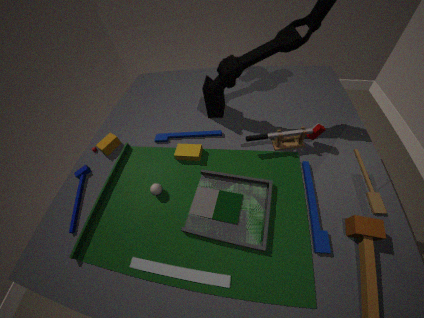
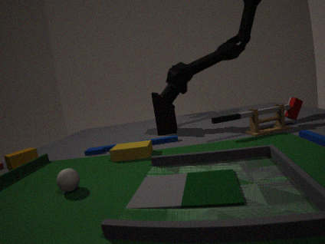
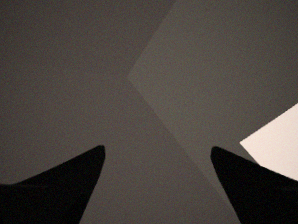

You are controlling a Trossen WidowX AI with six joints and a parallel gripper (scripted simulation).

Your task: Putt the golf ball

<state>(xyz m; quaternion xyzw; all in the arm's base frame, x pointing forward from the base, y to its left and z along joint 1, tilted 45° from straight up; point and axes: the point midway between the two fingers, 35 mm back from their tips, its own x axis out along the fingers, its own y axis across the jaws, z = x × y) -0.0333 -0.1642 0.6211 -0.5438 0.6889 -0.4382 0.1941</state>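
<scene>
Now: the red putter 650 mm below my gripper tip, 240 mm ahead of it and 20 mm to the right of it. The rest, counted from my gripper tip: white strip (710 mm below, 710 mm ahead, 360 mm to the right); white golf ball (690 mm below, 490 mm to the right, 460 mm ahead); wooden stand (680 mm below, 240 mm ahead, 10 mm to the right).
</scene>
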